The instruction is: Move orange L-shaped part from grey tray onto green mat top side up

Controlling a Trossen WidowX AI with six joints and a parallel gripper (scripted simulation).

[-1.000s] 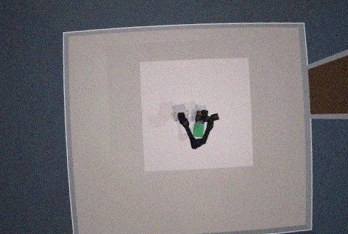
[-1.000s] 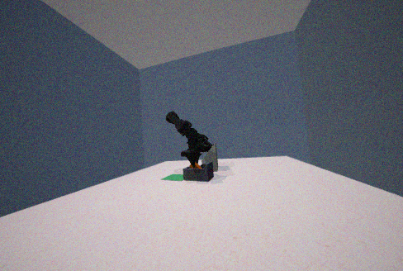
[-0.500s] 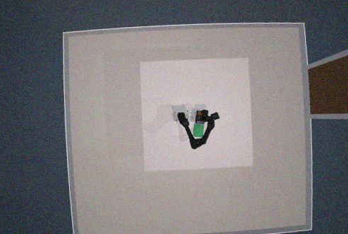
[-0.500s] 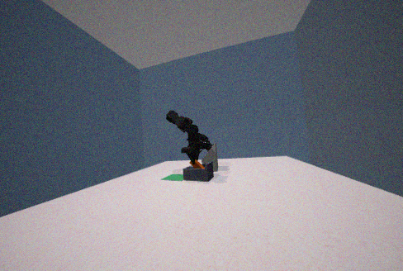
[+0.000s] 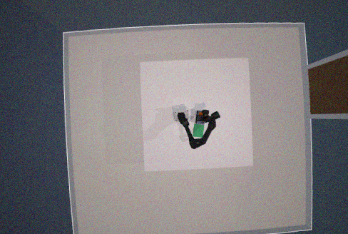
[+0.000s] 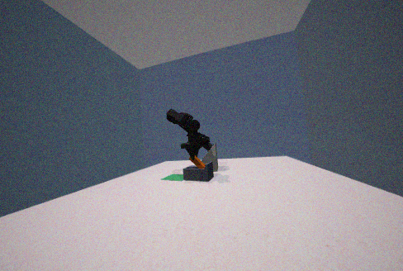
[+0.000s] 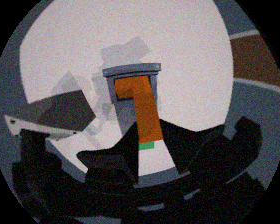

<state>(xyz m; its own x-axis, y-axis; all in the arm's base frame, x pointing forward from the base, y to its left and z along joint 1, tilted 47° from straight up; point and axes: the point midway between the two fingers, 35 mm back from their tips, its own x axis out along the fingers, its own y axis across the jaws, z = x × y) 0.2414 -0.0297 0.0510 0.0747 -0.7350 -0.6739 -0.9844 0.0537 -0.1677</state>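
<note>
Now: gripper tip 140 mm to the left of the green mat, 120 mm above it and 40 mm past it. Round my gripper tip: orange L-shaped part 30 mm to the left, 30 mm below, 10 mm behind.
</note>
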